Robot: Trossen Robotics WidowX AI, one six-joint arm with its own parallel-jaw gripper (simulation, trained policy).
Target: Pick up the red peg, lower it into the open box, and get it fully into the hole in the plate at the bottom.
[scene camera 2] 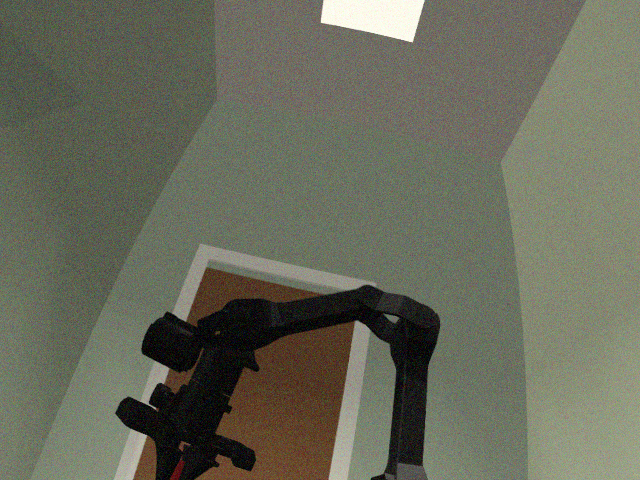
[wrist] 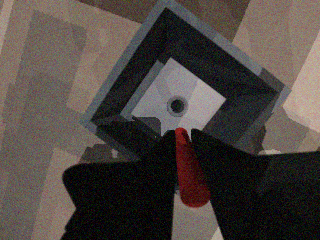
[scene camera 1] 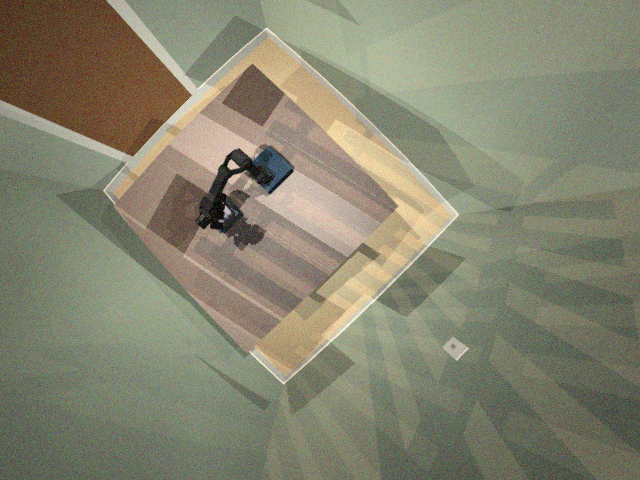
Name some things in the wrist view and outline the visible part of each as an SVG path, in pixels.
The gripper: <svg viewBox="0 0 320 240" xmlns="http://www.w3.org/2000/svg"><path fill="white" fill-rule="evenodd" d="M175 130L169 130L137 162L79 163L67 168L64 171L62 180L76 210L69 218L70 220L67 225L65 225L65 233L60 240L172 240L176 179ZM191 129L192 146L210 191L210 202L222 237L224 238L223 240L320 240L320 151L254 156L223 143L201 130Z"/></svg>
A red peg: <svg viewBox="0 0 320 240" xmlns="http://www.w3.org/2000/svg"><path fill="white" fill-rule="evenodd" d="M180 127L175 130L180 198L186 206L201 207L210 200L210 191L186 129Z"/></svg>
A pale plate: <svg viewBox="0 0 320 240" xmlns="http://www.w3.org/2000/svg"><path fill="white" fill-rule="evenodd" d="M170 58L131 114L162 137L169 130L176 130L180 127L184 128L191 141L191 129L196 128L202 131L226 99L176 60ZM175 100L181 103L181 108L178 111L171 109L171 103Z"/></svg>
A blue-grey box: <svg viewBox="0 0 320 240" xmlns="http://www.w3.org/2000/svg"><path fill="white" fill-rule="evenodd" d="M176 162L175 193L180 196ZM175 100L171 103L171 109L178 111L181 108L181 103ZM158 0L130 40L78 123L130 162L137 162L163 137L132 115L131 112L167 61L172 58L226 99L202 131L236 149L244 150L246 145L265 125L265 122L277 110L279 105L286 100L292 90L272 75L271 72L261 67L251 57L224 38L223 35L175 0Z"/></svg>
